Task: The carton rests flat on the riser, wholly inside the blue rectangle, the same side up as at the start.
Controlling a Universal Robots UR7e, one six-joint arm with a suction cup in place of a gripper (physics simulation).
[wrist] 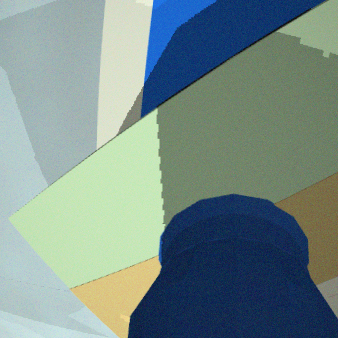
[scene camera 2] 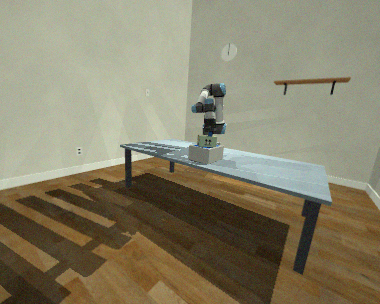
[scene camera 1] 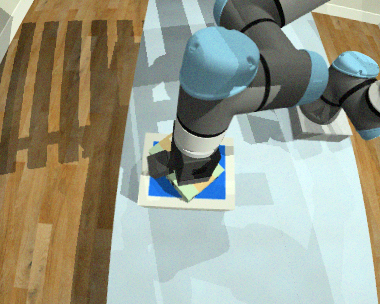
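Seen in the pictures: hand, its tool point: [wrist: 218,231] [scene camera 2: 210,137]; arm's base, origin of its link: [scene camera 1: 317,107].
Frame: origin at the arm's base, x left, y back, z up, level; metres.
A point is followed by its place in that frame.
The carton [scene camera 1: 190,191] {z 0.147, x 0.249, y -0.522 m} [scene camera 2: 207,140] {z 0.115, x 0.200, y -0.568 m} [wrist: 100,201] {z 0.147, x 0.235, y -0.536 m} is pale green with a tan tape band. It lies flat on the cream riser [scene camera 1: 189,205] {z 0.061, x 0.273, y -0.523 m} [scene camera 2: 205,154] {z 0.015, x 0.222, y -0.648 m} [wrist: 121,67] {z 0.061, x 0.259, y -0.565 m}, turned at an angle to the blue rectangle [scene camera 1: 216,190] {z 0.061, x 0.245, y -0.448 m} [wrist: 164,27] {z 0.061, x 0.235, y -0.583 m}. In the overhead view its near and far corners reach the rectangle's edges. My suction cup [wrist: 233,214] [scene camera 2: 210,134] stands right at the carton's top, over the tape band; I cannot tell whether it touches. In the overhead view the wrist hides the cup and most of the carton.
The riser stands near the left edge of the pale blue table [scene camera 1: 249,256] {z -0.059, x 0.448, y -0.358 m} [scene camera 2: 279,178] {z -0.059, x 0.757, y -0.663 m}. The arm's base [scene camera 1: 318,120] {z 0.023, x 0.063, y -0.039 m} is at the back right. Wooden floor lies beyond the table edge.
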